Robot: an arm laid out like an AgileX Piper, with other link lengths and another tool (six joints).
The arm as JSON. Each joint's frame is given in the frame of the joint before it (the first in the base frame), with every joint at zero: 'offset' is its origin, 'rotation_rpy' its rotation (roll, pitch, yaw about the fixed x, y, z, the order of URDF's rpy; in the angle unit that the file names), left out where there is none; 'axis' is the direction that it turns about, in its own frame. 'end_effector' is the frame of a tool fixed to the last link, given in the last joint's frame.
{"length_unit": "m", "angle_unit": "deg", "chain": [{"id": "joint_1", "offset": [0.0, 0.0, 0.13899], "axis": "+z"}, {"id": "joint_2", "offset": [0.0, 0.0, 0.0], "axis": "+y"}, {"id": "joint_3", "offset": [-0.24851, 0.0, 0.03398], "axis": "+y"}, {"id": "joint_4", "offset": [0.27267, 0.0, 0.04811], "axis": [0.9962, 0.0, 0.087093]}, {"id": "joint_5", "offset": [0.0, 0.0, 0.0], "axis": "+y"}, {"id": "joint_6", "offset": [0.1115, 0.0, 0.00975], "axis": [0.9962, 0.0, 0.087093]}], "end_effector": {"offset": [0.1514, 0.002, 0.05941], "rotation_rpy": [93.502, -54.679, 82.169]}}
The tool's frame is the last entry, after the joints.
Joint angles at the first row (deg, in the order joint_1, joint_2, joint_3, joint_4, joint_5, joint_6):
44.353 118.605 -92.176 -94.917 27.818 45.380
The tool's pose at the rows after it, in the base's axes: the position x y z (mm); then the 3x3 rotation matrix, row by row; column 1 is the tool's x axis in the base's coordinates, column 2 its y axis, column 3 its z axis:
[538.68, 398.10, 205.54], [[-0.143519, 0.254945, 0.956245], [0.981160, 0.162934, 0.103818], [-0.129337, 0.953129, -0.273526]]
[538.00, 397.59, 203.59], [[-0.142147, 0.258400, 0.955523], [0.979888, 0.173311, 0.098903], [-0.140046, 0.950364, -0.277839]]
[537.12, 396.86, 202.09], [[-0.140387, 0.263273, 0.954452], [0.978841, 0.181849, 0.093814], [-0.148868, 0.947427, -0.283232]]
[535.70, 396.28, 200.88], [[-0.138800, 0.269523, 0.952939], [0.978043, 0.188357, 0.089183], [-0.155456, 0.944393, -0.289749]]
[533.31, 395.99, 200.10], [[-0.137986, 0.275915, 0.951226], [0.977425, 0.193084, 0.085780], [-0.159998, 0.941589, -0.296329]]
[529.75, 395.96, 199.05], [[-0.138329, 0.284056, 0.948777], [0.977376, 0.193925, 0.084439], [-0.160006, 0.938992, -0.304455]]
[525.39, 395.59, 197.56], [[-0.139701, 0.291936, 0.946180], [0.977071, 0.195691, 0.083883], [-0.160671, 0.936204, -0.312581]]
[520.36, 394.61, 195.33], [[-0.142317, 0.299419, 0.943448], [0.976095, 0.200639, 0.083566], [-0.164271, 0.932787, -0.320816]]
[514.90, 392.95, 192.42], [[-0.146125, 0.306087, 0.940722], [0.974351, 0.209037, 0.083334], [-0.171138, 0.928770, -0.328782]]
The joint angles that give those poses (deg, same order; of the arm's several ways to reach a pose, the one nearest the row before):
44.469 118.605 -92.194 -94.236 28.075 44.245
44.595 118.585 -92.178 -93.308 28.373 42.937
44.724 118.471 -92.144 -92.161 28.669 41.524
44.902 118.267 -92.058 -90.864 28.978 40.112
45.167 117.905 -91.786 -89.663 29.309 38.929
45.503 117.372 -91.203 -88.650 29.576 38.246
45.858 116.671 -90.284 -87.941 29.813 37.866
46.203 115.811 -89.027 -87.485 30.015 37.613
46.515 114.825 -87.486 -87.283 30.173 37.448

